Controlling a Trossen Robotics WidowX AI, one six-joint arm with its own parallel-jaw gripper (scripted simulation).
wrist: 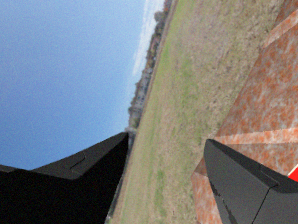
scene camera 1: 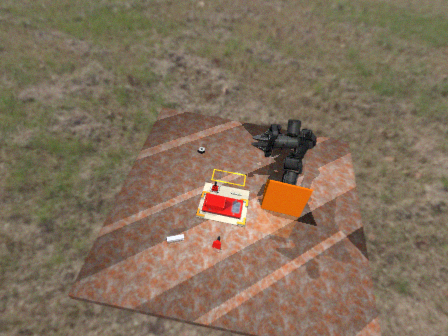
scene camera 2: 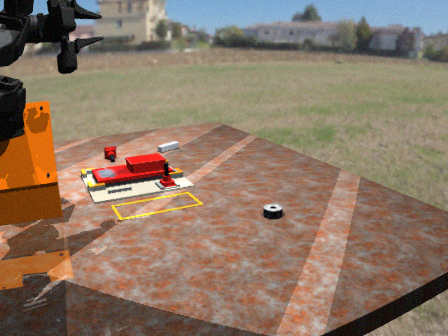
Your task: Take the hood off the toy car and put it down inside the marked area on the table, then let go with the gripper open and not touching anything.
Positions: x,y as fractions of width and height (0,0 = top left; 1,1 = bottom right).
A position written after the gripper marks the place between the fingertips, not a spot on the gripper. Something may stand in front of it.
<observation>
In view: the gripper (scene camera 2: 0.23,0.08).
The gripper shows as well in the wrist view (wrist: 0.56,0.64).
</observation>
